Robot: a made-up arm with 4 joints. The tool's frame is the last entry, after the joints.
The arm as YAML. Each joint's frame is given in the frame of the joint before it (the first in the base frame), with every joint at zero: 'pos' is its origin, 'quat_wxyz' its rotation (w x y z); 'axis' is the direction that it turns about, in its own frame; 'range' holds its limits. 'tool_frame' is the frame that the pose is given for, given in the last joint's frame.
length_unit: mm
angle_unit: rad
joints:
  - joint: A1
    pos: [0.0, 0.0, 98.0]
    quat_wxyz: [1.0, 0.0, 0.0, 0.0]
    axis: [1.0, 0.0, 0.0]
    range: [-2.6, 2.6]
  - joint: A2
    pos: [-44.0, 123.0, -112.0]
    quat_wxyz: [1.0, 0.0, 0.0, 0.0]
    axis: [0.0, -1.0, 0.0]
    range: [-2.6, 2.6]
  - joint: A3
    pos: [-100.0, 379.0, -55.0]
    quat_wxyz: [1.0, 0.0, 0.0, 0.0]
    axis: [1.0, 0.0, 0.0]
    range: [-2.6, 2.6]
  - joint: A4
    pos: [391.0, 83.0, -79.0]
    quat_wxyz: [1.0, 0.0, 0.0, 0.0]
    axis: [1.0, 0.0, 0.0]
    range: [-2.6, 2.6]
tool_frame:
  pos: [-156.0, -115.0, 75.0]
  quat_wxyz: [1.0, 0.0, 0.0, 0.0]
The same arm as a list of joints. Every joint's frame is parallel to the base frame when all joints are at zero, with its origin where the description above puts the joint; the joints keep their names.
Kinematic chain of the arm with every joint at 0, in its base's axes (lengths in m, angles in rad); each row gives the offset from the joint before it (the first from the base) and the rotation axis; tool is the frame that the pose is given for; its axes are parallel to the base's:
A1: xyz 0 0 0.098 axis +x
A2: xyz -0.044 0.123 -0.112 axis -y
A3: xyz -0.1 0.379 -0.055 axis +x
A4: xyz 0.391 0.083 -0.079 axis +x
tool: xyz -0.156 -0.115 0.075
Joint limits (rad, base to tool): -2.6..2.6 -2.6..2.6 -2.6..2.6 -2.6..2.6

